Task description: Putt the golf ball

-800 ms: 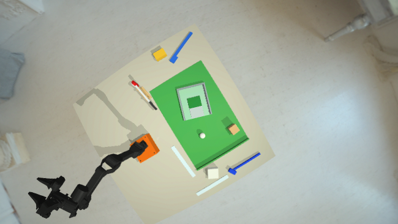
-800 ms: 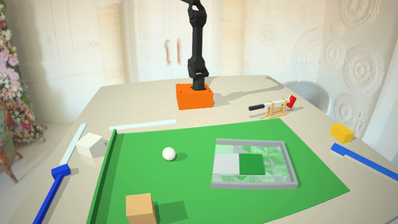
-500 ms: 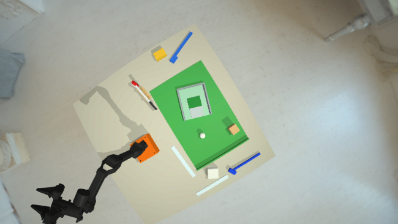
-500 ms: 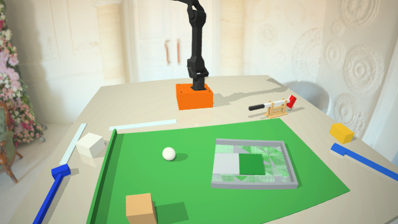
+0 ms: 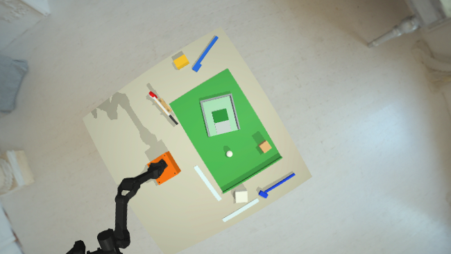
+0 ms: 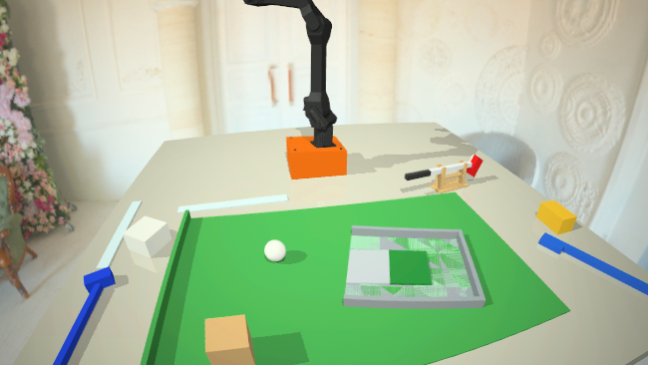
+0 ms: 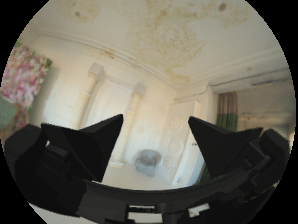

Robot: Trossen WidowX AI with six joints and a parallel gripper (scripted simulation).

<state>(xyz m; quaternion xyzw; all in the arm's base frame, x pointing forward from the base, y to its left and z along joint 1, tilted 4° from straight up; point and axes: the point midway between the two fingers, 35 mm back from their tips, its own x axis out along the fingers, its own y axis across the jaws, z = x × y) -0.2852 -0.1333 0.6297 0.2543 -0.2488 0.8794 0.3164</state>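
The red putter is 660 mm below my gripper tip, 590 mm ahead of it and 360 mm to the left of it. Round my gripper tip: white block: 700 mm below, 580 mm ahead, 450 mm to the right; wooden stand: 690 mm below, 600 mm ahead, 380 mm to the left; white golf ball: 720 mm ahead, 700 mm below, 170 mm to the right.
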